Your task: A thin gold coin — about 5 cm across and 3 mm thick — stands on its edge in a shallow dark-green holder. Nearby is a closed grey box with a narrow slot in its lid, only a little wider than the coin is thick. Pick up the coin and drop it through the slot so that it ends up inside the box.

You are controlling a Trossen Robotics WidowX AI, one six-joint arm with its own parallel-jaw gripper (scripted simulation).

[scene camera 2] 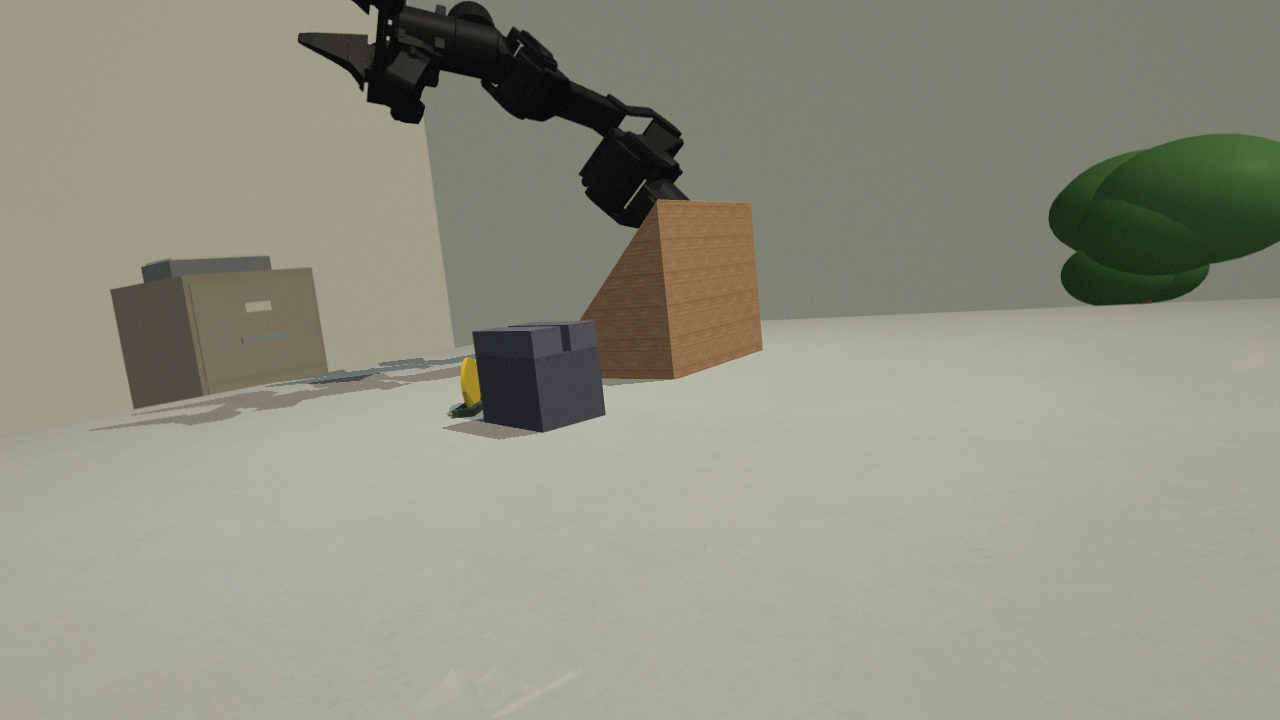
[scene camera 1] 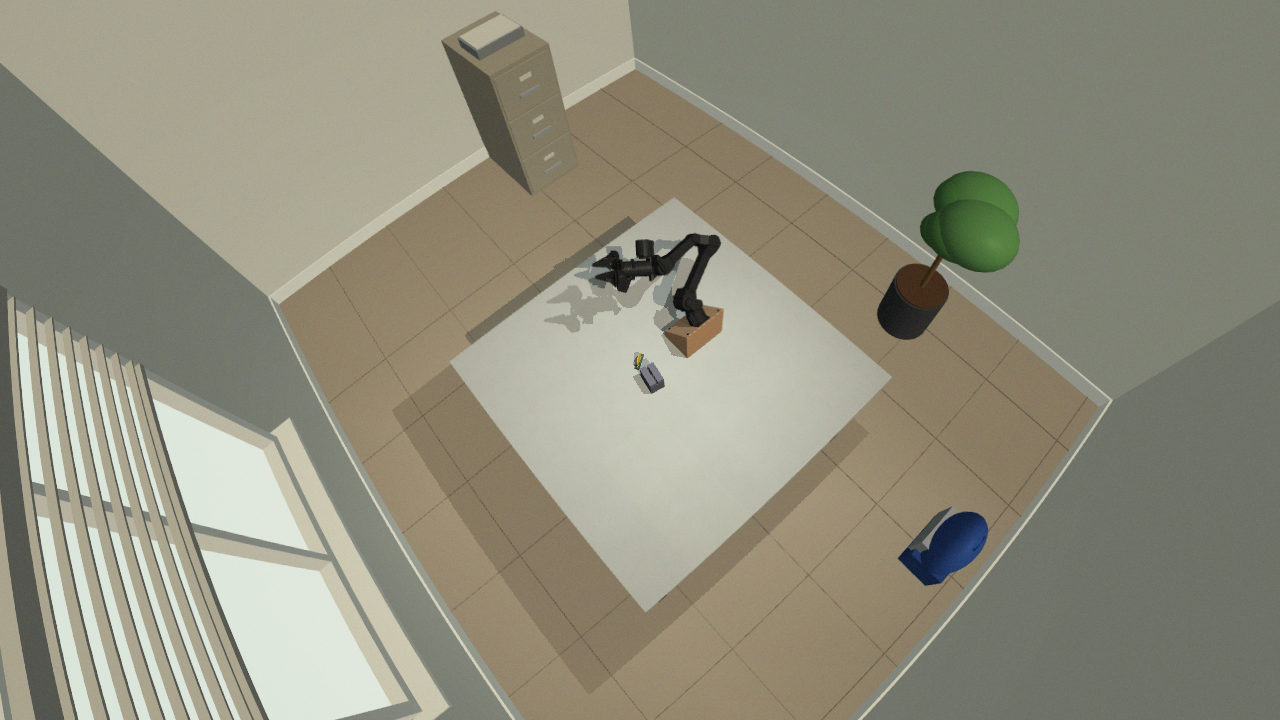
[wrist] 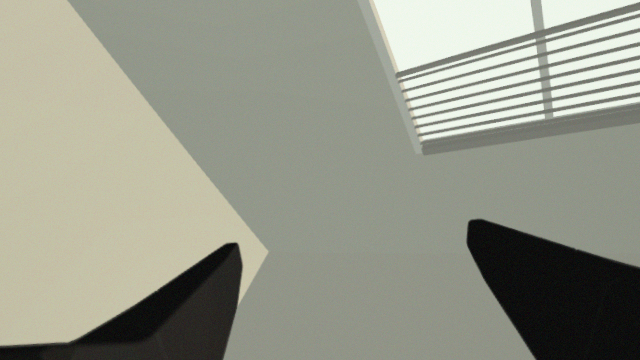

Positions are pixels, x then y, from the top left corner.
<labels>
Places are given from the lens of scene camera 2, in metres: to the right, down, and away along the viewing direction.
gold coin (scene camera 2: 470,387): -0.15, 0.03, 0.62
</labels>
